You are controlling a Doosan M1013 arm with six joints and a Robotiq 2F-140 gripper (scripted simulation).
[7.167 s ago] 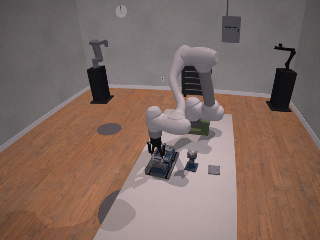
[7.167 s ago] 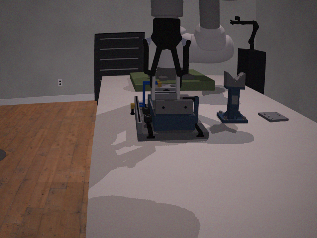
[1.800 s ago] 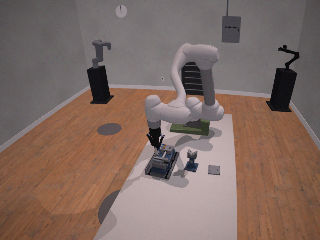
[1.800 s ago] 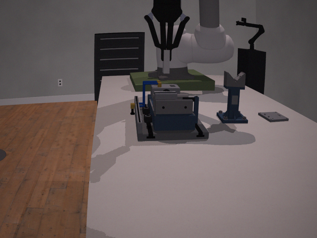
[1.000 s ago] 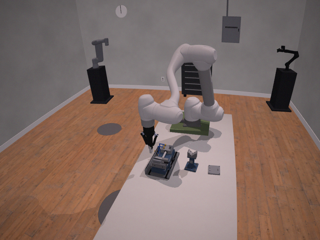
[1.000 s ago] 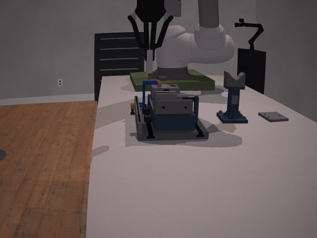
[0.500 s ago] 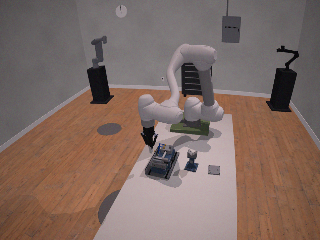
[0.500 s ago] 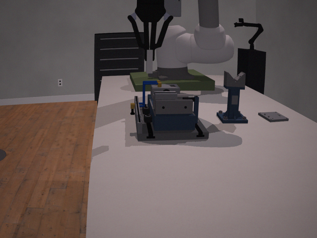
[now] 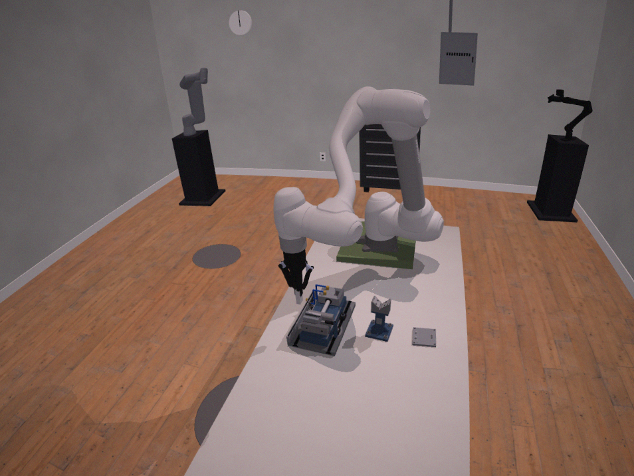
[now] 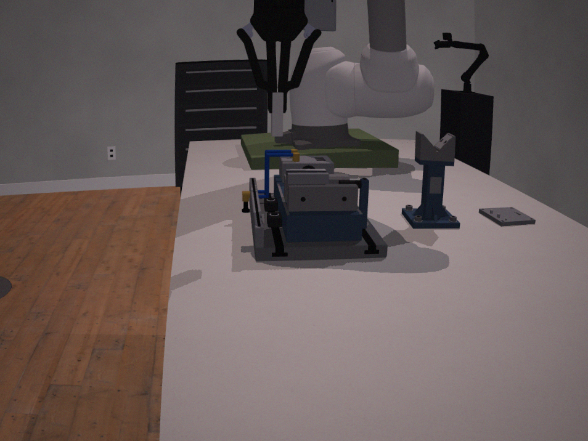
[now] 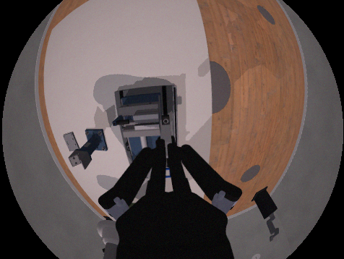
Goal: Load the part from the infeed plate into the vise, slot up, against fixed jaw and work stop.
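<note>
Right now my hand is 1 cm short of the grey part, 4 cm to the right of it and 10 cm above it. From my hand the other things lie so: vise: 6 cm behind, 7 cm to the left, 16 cm below.
</note>
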